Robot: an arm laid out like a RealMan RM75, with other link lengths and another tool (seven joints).
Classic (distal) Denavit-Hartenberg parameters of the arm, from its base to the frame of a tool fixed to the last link. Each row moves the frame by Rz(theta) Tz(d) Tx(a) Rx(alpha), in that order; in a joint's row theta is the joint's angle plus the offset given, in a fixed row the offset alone. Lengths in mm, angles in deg.
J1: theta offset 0; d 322.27; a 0; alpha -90
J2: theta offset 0; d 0; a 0; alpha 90
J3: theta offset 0; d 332.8; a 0; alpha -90
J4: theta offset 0; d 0; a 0; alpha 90
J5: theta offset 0; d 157.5; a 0; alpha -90
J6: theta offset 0; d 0; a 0; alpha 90
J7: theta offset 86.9; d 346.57; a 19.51; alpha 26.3
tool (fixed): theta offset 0; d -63.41; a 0; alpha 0
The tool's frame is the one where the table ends.
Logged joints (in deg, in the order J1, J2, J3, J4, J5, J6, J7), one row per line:
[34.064, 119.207, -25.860, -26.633, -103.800, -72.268, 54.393]
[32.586, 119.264, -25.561, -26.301, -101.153, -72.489, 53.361]
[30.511, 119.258, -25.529, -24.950, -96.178, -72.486, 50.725]
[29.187, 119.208, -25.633, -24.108, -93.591, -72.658, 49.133]
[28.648, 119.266, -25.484, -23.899, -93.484, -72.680, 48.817]
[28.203, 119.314, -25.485, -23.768, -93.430, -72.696, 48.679]
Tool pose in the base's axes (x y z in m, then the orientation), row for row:
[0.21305, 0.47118, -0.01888, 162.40, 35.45, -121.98]
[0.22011, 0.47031, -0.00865, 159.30, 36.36, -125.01]
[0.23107, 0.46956, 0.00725, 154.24, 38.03, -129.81]
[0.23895, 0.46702, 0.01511, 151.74, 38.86, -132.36]
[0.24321, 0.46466, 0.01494, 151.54, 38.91, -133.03]
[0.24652, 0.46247, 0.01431, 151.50, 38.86, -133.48]
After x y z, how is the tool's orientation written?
As angles about the fixed x, y, z axes (roll, pitch, yaw), in degrees.
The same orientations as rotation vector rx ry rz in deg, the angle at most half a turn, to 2 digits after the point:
[-79.96, 128.75, 43.96]
[-77.34, 129.09, 47.11]
[-73.21, 128.87, 52.19]
[-70.97, 128.59, 54.54]
[-70.22, 128.77, 54.54]
[-69.69, 129.00, 54.42]

